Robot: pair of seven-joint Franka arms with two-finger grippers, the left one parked.
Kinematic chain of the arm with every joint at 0, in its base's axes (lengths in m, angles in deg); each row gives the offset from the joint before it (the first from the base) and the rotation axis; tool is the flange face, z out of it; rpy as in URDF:
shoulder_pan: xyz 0 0 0.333 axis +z
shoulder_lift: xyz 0 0 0 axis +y
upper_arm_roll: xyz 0 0 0.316 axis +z
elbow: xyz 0.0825 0 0 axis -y
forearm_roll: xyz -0.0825 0 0.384 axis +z
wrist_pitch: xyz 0 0 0 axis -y
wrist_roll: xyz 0.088 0 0 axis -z
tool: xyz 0 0 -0.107 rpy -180 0 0
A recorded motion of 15 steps. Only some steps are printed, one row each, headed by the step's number.
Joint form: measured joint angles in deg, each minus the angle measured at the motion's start. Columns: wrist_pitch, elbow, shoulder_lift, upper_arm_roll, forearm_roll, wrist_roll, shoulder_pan.
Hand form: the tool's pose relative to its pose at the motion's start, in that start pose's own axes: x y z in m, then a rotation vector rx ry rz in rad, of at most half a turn. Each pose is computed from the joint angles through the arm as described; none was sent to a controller.
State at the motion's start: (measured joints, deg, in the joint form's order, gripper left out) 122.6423 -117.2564 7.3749 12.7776 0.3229 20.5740 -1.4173
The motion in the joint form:
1: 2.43 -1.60 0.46 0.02 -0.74 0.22 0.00
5: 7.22 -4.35 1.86 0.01 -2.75 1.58 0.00
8: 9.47 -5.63 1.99 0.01 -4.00 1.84 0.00
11: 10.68 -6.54 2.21 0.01 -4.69 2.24 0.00
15: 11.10 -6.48 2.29 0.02 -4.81 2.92 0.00
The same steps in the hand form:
1: -0.0017 0.0013 0.0134 -0.0060 0.0094 -0.0035
5: -0.0042 0.0038 0.0407 -0.0215 0.0283 -0.0017
8: -0.0062 0.0048 0.0482 -0.0300 0.0476 -0.0125
11: -0.0084 0.0057 0.0553 -0.0360 0.0517 -0.0144
15: -0.0075 0.0052 0.0549 -0.0340 0.0588 -0.0043

